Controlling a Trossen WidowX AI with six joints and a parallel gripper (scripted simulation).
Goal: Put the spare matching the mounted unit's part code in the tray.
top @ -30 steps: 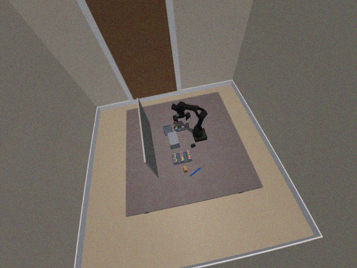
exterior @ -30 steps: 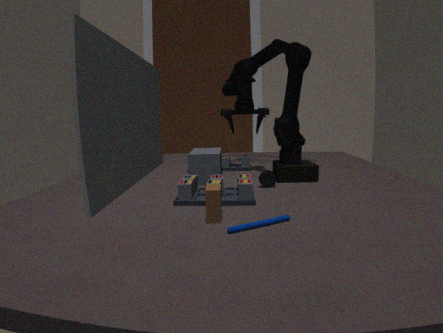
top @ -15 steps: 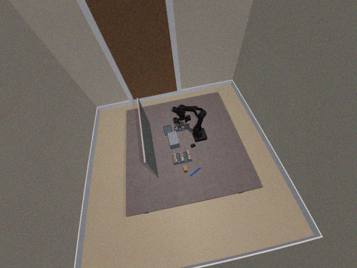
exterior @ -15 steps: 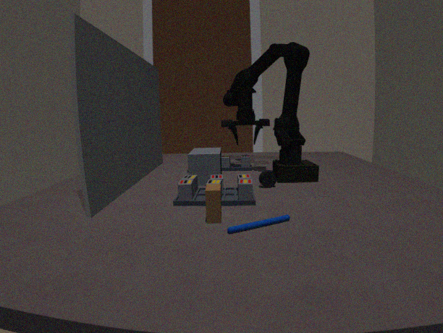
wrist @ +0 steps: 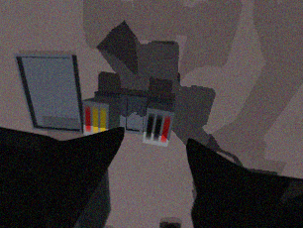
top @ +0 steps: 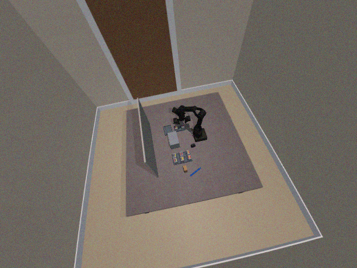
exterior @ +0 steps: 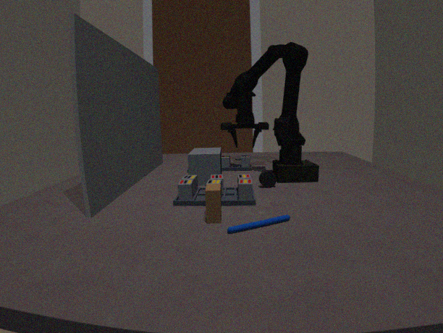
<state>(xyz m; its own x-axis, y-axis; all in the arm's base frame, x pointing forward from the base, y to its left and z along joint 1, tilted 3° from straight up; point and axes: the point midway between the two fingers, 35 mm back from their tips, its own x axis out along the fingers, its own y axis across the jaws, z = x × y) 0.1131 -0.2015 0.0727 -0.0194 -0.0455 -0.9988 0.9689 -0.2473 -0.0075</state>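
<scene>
Right now the flat grey plate is 180 mm ahead of my gripper tip, 80 mm below it and 50 mm to the right of it. From my gripper tip the other things lie so: mounted unit: 170 mm ahead, 150 mm to the left, 30 mm below; blue stick: 550 mm to the left, 90 mm ahead, 80 mm below; tall dark panel: 410 mm ahead, 140 mm above, 100 mm to the left.
</scene>
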